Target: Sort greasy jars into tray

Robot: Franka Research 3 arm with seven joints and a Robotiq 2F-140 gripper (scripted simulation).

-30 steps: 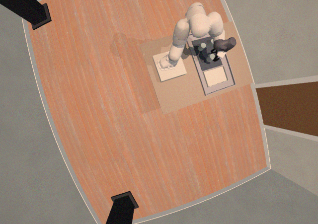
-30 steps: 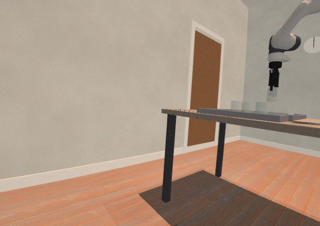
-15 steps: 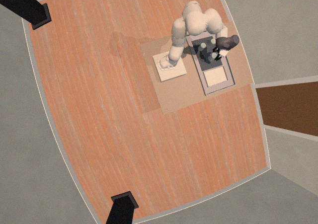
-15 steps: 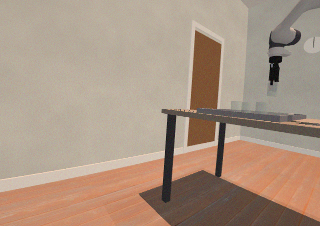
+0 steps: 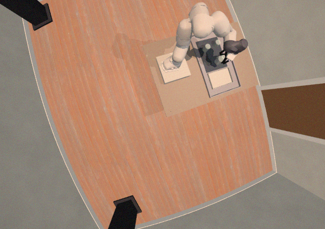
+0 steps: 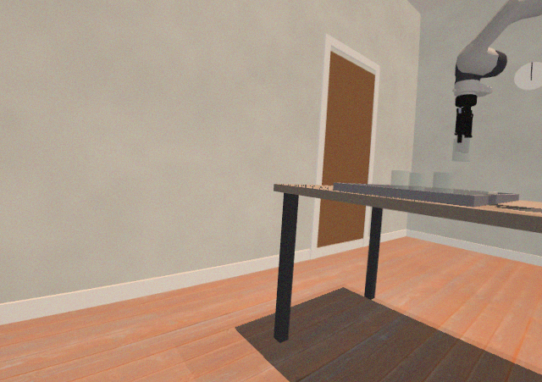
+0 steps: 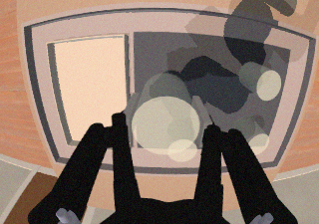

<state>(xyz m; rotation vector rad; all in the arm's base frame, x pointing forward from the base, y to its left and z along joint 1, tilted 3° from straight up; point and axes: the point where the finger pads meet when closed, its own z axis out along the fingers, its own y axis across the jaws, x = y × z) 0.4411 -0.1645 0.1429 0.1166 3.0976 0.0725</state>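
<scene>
Right now my hand is 6 cm short of the tray, 19 cm to the left of it and 21 cm above it. Also, from my hand: grey drying mat: 7 cm ahead, 13 cm to the left, 22 cm below.
</scene>
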